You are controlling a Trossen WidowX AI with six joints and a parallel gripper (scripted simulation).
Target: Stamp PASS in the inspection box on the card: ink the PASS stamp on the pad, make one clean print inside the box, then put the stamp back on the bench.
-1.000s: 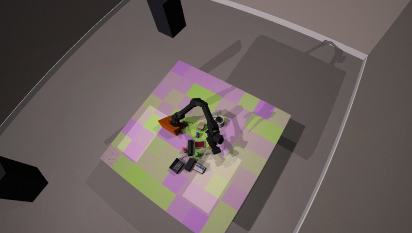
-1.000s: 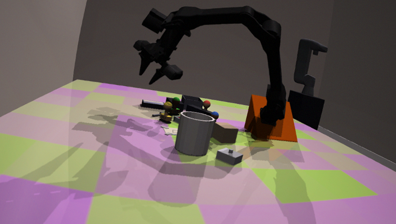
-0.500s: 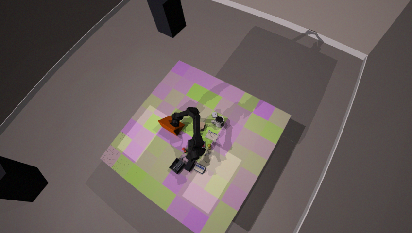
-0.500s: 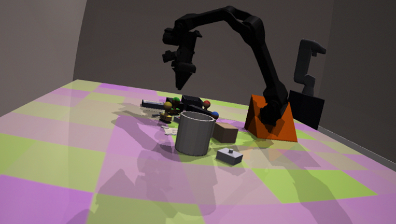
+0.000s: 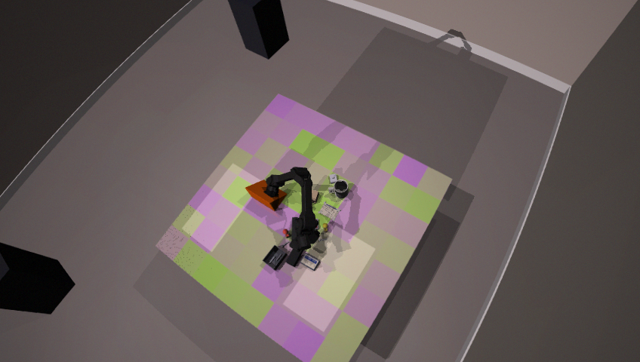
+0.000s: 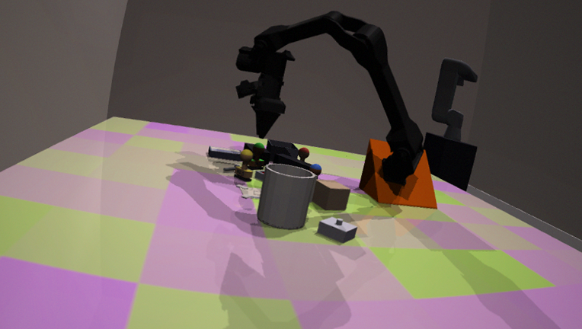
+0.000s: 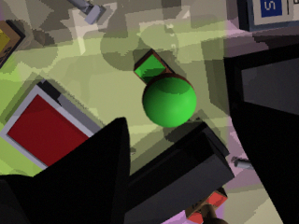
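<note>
The green-knobbed stamp is 6 cm below my gripper tip. From my gripper tip the other things lie so: red ink pad (9 cm to the left, 8 cm below, 5 cm behind); dark block (10 cm behind, 7 cm below, 1 cm to the left); yellow-knobbed stamp (12 cm to the left, 6 cm below, 3 cm ahead).
</note>
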